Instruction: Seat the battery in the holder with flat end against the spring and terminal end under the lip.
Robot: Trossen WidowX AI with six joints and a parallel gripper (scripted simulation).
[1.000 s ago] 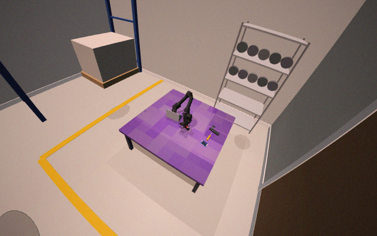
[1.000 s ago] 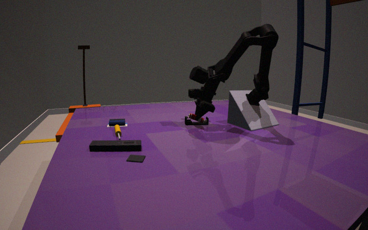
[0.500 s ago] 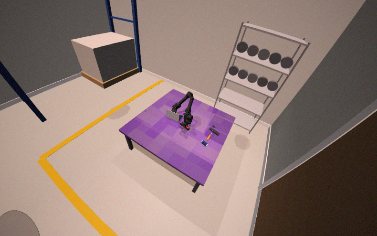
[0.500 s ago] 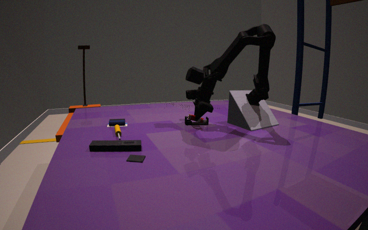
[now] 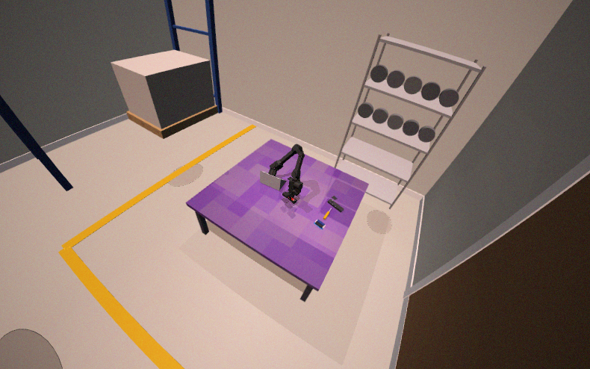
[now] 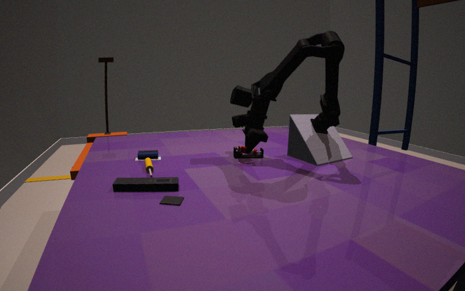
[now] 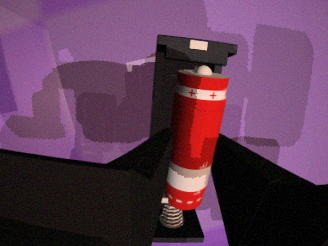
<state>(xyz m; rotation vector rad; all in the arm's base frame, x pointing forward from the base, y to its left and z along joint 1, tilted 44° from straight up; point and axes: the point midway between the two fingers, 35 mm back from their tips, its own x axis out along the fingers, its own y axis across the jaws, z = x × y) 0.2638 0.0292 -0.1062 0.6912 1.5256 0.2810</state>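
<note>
Now: gripper tip 10 mm below the white battery. From my gripper tip the other things lie so: dark square plate: 320 mm ahead, 290 mm to the left, 10 mm below; then yellow-handled screwdriver: 350 mm ahead, 80 mm to the left.
</note>
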